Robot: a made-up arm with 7 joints.
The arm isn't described. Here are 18 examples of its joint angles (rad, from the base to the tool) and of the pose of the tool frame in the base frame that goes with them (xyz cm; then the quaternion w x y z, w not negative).
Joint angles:
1: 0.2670 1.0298 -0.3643 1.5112 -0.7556 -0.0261 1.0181
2: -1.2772 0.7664 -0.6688 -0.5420 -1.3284 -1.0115 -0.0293
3: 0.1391 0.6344 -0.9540 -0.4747 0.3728 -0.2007 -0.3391
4: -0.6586 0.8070 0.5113 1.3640 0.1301 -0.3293 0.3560
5: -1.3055 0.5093 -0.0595 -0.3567 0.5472 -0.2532 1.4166
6: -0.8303 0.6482 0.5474 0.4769 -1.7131 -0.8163 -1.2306
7: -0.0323 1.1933 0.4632 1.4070 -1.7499 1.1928 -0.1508
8: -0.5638 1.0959 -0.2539 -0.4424 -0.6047 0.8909 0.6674
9: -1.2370 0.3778 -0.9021 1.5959 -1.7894 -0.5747 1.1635
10: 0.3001 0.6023 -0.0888 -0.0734 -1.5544 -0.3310 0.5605
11: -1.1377 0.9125 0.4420 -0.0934 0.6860 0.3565 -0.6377
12: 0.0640 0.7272 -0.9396 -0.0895 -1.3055 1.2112 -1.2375
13: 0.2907 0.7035 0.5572 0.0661 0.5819 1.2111 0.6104
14: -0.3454 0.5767 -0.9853 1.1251 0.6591 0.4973 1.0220
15: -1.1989 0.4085 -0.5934 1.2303 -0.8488 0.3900 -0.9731
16: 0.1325 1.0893 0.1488 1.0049 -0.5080 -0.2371 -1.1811
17: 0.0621 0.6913 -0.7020 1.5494 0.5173 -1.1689 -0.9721
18: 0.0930 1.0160 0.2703 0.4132 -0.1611 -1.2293 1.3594
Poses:
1: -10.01 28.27 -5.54 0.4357 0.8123 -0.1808 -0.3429
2: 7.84 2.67 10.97 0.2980 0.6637 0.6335 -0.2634
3: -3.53 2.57 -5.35 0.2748 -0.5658 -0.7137 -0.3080
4: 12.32 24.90 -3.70 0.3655 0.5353 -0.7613 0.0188
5: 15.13 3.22 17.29 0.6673 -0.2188 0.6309 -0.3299
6: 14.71 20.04 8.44 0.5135 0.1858 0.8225 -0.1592
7: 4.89 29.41 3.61 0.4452 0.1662 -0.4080 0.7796
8: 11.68 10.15 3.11 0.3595 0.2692 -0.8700 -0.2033
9: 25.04 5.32 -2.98 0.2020 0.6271 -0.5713 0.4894
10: 4.50 11.02 -3.07 0.4055 0.2883 -0.6382 0.5874
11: 12.24 19.43 17.84 0.0804 0.3652 -0.8660 -0.3320
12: -5.23 5.11 -6.53 0.6605 -0.5993 0.1821 0.4140
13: -1.47 26.18 -1.37 0.4578 0.8002 -0.2034 -0.3297
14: 2.75 17.11 -15.71 0.2082 0.2636 -0.4760 -0.8127
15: 21.51 4.42 -3.14 0.6226 -0.4395 -0.6408 0.0934
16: 1.03 28.26 -0.53 0.7412 -0.1026 -0.6628 -0.0305
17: -8.33 19.56 -9.87 0.6988 -0.6476 -0.1535 -0.2623
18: 8.22 20.90 2.44 0.2864 -0.4185 0.8577 -0.0851
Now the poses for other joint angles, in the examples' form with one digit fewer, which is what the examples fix.
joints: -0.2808 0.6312 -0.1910 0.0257 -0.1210 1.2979 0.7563
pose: 9.1 11.9 -7.9 0.614 0.512 -0.541 -0.262
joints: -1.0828 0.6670 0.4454 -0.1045 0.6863 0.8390 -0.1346
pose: 15.9 18.2 13.0 0.157 0.493 -0.855 -0.035
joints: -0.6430 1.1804 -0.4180 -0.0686 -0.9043 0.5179 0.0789
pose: 12.8 11.8 2.9 0.517 -0.016 -0.847 -0.121
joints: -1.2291 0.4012 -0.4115 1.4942 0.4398 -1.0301 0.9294
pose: 22.6 5.8 -3.2 0.063 -0.135 0.975 0.162
